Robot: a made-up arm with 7 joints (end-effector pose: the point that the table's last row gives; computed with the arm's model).
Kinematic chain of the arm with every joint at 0, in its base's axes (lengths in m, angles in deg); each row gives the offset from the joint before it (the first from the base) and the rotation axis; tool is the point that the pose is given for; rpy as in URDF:
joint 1: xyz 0 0 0.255 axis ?
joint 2: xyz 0 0 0 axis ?
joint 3: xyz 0 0 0.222 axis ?
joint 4: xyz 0.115 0 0 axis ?
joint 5: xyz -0.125 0 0.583 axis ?
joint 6: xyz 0 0 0 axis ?
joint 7: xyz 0.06 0 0 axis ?
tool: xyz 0 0 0 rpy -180 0 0
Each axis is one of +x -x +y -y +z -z.
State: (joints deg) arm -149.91 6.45 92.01 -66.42 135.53 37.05 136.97
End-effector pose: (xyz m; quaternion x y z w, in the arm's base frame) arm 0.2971 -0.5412 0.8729 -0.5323 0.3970 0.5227 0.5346
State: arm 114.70 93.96 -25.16 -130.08 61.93 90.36 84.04
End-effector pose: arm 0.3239 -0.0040 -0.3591 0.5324 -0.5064 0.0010 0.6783
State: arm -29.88 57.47 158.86 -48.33 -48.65 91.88 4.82
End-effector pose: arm 0.4123 -0.0258 1.0575 -0.6218 -0.4147 -0.3753 0.5483
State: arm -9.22 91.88 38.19 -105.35 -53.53 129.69 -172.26
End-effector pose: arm 0.2558 0.4596 -0.3301 0.4458 -0.8227 -0.1311 0.3276
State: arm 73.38 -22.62 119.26 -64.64 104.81 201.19 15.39
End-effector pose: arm -0.6294 -0.2631 0.6843 -0.4966 -0.3632 0.6161 0.4918
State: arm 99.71 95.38 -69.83 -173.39 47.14 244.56 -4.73
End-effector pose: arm 0.3498 -0.2387 0.1906 0.4257 0.3255 0.5624 0.6297
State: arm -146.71 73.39 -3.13 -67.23 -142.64 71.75 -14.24
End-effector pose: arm -0.6605 -0.3776 -0.1961 -0.3330 0.1181 0.9346 0.0410
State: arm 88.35 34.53 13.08 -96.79 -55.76 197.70 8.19
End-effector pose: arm -0.1822 0.7304 0.1341 -0.2233 -0.8229 -0.3702 0.3686
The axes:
joint 1: +z
joint 2: +y
joint 3: +z
joint 4: -y
joint 5: +z
joint 6: -y
joint 7: -z

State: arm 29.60 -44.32 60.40 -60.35 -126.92 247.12 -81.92
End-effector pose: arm -0.4301 0.2850 0.8373 -0.8302 -0.1793 0.1805 0.4960
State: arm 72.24 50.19 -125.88 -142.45 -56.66 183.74 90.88
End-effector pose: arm 0.3926 -0.4458 0.4007 0.6499 -0.4445 0.4788 0.3883
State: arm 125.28 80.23 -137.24 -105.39 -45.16 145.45 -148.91
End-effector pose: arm 0.3689 0.4075 0.8119 -0.0110 0.4095 -0.6218 0.6675
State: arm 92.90 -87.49 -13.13 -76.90 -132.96 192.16 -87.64
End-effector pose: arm 0.1265 -0.3996 0.9174 0.0317 0.0267 0.4274 0.9031
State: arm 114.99 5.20 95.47 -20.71 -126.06 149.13 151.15
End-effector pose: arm -0.2207 -0.0909 1.0871 -0.2546 -0.0286 0.4175 0.8718
